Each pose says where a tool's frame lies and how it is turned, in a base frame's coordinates. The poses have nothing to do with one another.
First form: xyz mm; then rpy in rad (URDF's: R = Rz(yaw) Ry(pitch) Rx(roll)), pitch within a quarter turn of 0, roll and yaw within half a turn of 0.
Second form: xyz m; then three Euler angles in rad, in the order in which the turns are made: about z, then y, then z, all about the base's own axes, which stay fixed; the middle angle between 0 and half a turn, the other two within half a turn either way. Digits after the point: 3 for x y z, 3 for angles.
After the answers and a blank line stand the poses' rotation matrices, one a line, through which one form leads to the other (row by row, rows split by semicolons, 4 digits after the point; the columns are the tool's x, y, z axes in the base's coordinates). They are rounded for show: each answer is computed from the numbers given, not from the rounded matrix.
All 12 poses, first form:
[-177 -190 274 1.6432 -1.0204 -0.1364]
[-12 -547 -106 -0.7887 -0.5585 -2.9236]
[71 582 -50 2.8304 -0.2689 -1.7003]
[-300 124 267 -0.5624 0.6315 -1.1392]
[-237 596 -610 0.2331 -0.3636 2.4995]
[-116 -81 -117 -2.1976 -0.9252 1.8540]
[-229 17 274 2.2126 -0.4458 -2.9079]
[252 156 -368 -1.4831 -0.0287 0.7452]
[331 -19 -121 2.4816 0.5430 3.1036]
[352 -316 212 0.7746 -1.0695 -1.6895]
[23 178 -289 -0.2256 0.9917 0.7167]
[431 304 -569 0.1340 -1.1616 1.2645]
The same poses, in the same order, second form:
[-0.177 -0.190 0.274 2.592 1.609 -1.645]
[-0.012 -0.547 -0.106 -2.293 0.930 -0.868]
[0.071 0.582 -0.050 2.304 2.733 -2.581]
[-0.300 0.124 0.267 -0.630 0.819 -0.321]
[-0.237 0.596 -0.610 2.596 0.429 -0.053]
[-0.116 -0.081 -0.117 -2.594 1.931 2.900]
[-0.229 0.017 0.274 2.109 2.141 2.116]
[0.252 0.156 -0.368 -1.600 1.483 2.319]
[0.331 -0.019 -0.121 0.793 2.314 0.945]
[0.352 -0.316 0.212 2.776 1.220 2.292]
[0.023 0.178 -0.289 -0.145 1.008 0.984]
[0.431 0.304 -0.569 3.084 1.165 -1.731]

0.5182 -0.8520 -0.0745; -0.0711 0.0439 -0.9965; 0.8523 0.5217 -0.0378
-0.8280 -0.2146 0.5181; -0.1834 -0.7694 -0.6119; 0.5299 -0.6016 0.5977
-0.1245 -0.9335 -0.3363; -0.9560 0.2036 -0.2113; 0.2657 0.2952 -0.9178
0.3376 0.6367 0.6932; -0.7331 0.6398 -0.2306; -0.5904 -0.4304 0.6828
-0.7485 -0.5169 0.4154; 0.5597 -0.8284 -0.0222; 0.3556 0.2159 0.9093
-0.1681 0.3824 -0.9086; 0.5777 0.7850 0.2235; 0.7987 -0.4873 -0.3529
-0.8777 0.1974 -0.4366; -0.2089 0.6623 0.7195; 0.4312 0.7227 -0.5401
0.7346 -0.0384 -0.6774; 0.6778 0.0838 0.7304; 0.0287 -0.9957 0.0875
-0.8555 -0.2866 0.4312; 0.0325 0.8015 0.5972; -0.5167 0.5249 -0.6764
-0.0569 0.7823 -0.6203; -0.4772 0.5244 0.7052; 0.8770 0.3361 0.3435
0.4126 -0.7814 0.4681; 0.3595 0.6119 0.7045; -0.8370 -0.1224 0.5334
0.1200 -0.9819 -0.1468; 0.3794 0.1820 -0.9072; 0.9174 0.0532 0.3943

